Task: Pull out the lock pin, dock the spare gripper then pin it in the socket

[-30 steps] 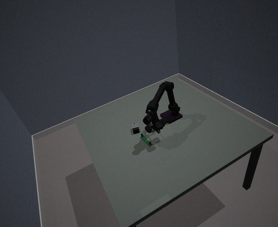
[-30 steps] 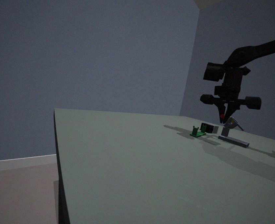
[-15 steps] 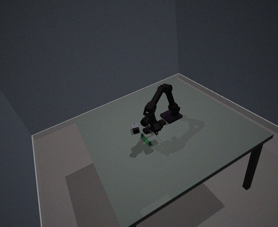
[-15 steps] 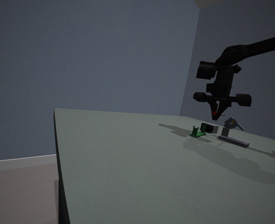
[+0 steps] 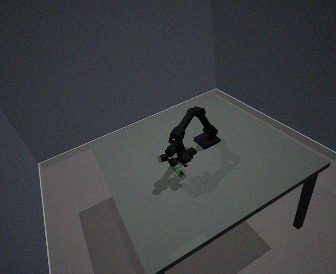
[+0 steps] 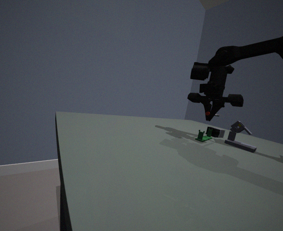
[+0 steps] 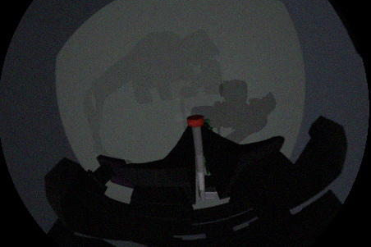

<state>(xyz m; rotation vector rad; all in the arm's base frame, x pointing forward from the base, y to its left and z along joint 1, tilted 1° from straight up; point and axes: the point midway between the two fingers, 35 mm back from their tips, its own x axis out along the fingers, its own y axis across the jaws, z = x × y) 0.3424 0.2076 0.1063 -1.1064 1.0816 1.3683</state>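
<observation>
Right now the green cradle is 90 mm to the right of my gripper tip, 70 mm below it and 30 mm ahead of it. Round my gripper tip: grey mount (200 mm to the right, 70 mm behind, 40 mm below); spare gripper (280 mm to the right, 70 mm below, 50 mm ahead).
</observation>
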